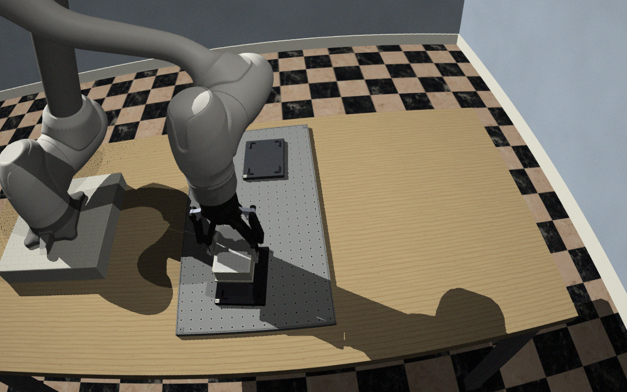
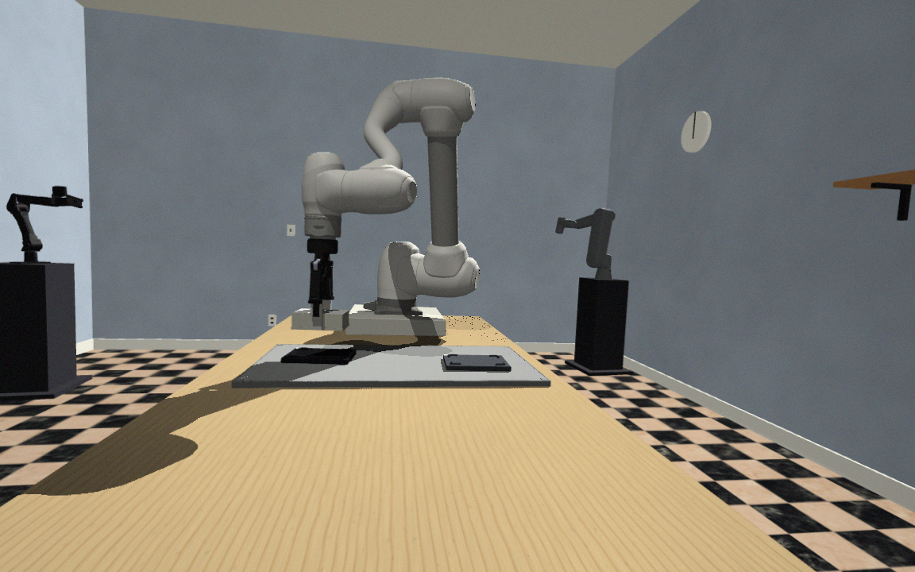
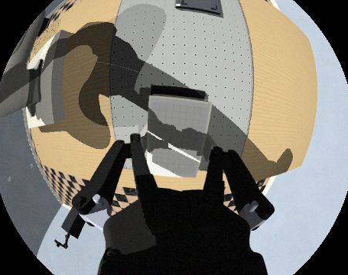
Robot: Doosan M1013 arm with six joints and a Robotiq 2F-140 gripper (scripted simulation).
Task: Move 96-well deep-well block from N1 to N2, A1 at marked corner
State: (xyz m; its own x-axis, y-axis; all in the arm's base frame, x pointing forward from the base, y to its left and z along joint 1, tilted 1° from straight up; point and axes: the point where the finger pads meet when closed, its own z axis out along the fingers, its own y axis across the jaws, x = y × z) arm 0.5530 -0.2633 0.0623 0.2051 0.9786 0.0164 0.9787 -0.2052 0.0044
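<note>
My gripper is now 10 cm above the plate nest. Also, from my hand: white deep-well block 1 cm below.
</note>
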